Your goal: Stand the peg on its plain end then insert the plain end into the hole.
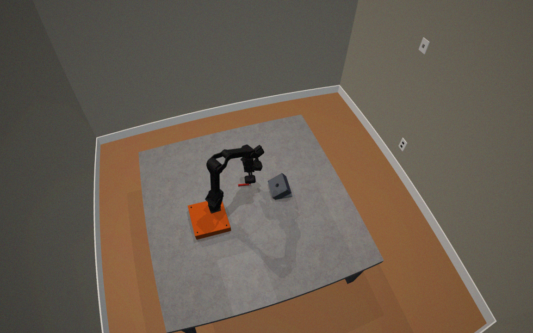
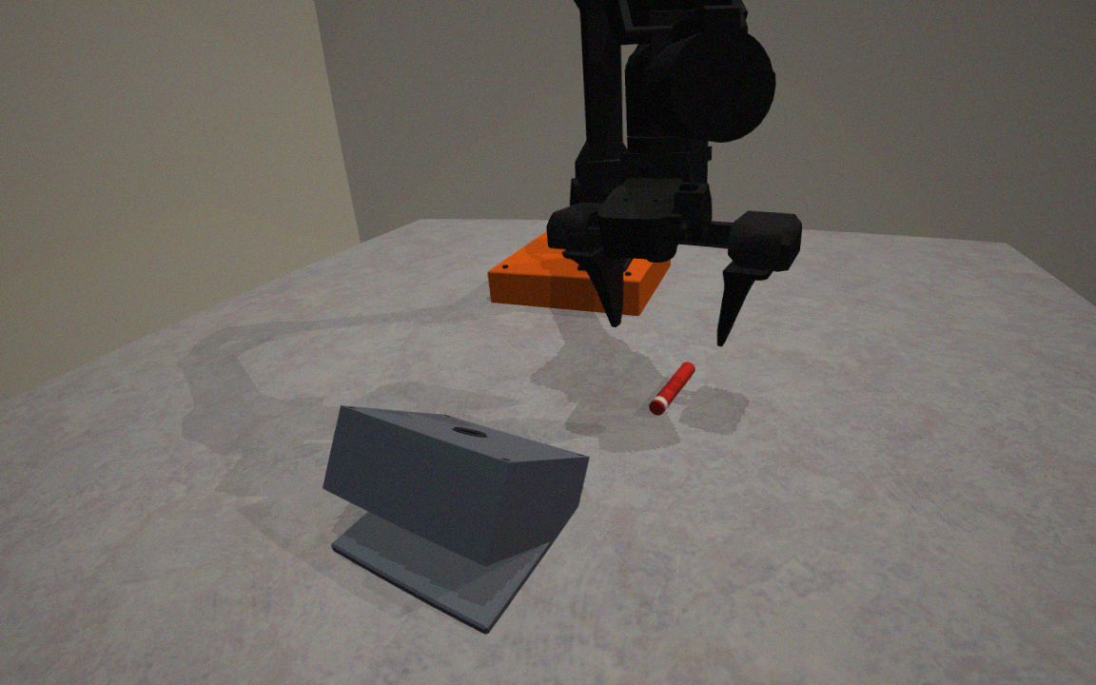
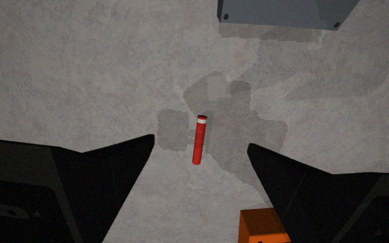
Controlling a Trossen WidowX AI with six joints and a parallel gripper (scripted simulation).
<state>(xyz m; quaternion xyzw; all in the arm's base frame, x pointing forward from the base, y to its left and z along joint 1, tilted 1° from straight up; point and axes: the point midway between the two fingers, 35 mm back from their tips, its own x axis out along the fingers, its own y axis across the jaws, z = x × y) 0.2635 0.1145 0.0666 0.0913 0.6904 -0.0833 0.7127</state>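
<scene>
Right now the red peg is 7 cm below my gripper tip and 1 cm behind it. Round my gripper tip: sloped grey panel (16 cm ahead, 11 cm to the right, 4 cm below).
</scene>
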